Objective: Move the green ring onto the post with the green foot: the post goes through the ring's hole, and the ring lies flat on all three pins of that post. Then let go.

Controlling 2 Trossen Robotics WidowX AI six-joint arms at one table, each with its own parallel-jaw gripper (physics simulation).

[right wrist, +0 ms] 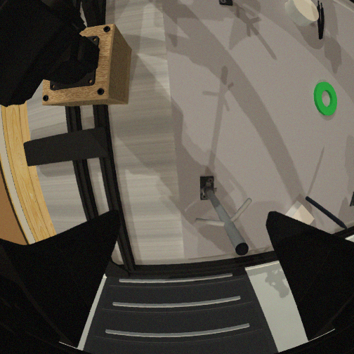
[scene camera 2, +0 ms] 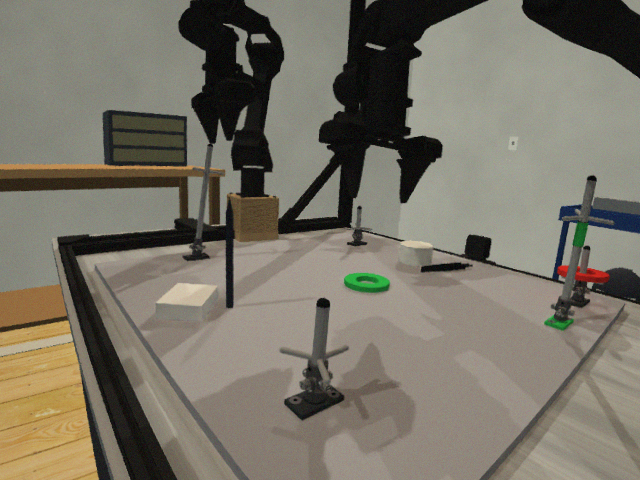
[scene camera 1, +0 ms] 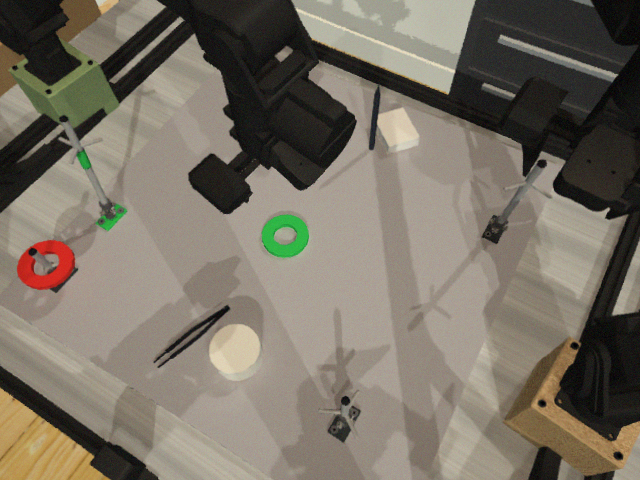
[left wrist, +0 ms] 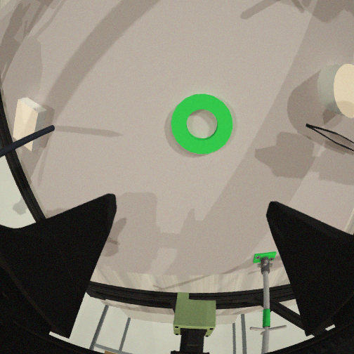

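Pixels of known places: left gripper, fingertip midpoint: (scene camera 2: 379,200) (scene camera 1: 269,176); right gripper, fingertip midpoint: (scene camera 2: 220,142); left arm's base, link origin: (scene camera 1: 53,66); right arm's base, link origin: (scene camera 2: 252,195) (scene camera 1: 594,397).
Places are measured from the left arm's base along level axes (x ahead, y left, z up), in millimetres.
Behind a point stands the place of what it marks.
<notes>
The green ring (scene camera 1: 267,236) {x 446, y -1, z -76 mm} (scene camera 2: 351,283) {x 461, y 51, z -76 mm} (left wrist: 179,124) (right wrist: 318,98) lies flat on the grey mat, around no post. The tall post with the green foot (scene camera 1: 95,180) {x 229, y -109, z 0 mm} (scene camera 2: 573,263) {x 222, y -104, z 2 mm} (left wrist: 266,292) stands upright at the left in scene camera 1; its pins are bare. My left gripper (scene camera 1: 258,178) {x 447, y 23, z 51 mm} (scene camera 2: 378,199) {x 447, y 23, z 51 mm} (left wrist: 194,206) is open and empty, high above the mat near the ring and not touching it. My right gripper (scene camera 1: 567,194) {x 760, y 160, z 128 mm} (scene camera 2: 220,141) {x 760, y 160, z 128 mm} (right wrist: 195,219) is open and empty, high up near a tall dark-footed post (scene camera 1: 512,204) {x 714, y 201, z 16 mm} (scene camera 2: 203,206) {x 709, y 206, z 11 mm} (right wrist: 223,212).
A red ring (scene camera 1: 24,269) {x 241, y -255, z -33 mm} (scene camera 2: 599,276) {x 225, y -215, z -31 mm} is around a short dark-footed post. Short posts stand at the bottom of scene camera 1 (scene camera 1: 344,421) {x 698, y -146, z -50 mm} and front of scene camera 2 (scene camera 2: 320,330) {x 250, y 243, z -18 mm}. A white block (scene camera 1: 397,128) {x 487, y 284, z -64 mm}, dark upright rod (scene camera 1: 374,118) {x 470, y 234, z -9 mm}, round white block (scene camera 1: 234,348) {x 534, y -162, z -49 mm} and black tweezers (scene camera 1: 193,333) {x 462, y -176, z -81 mm} surround the green ring.
</notes>
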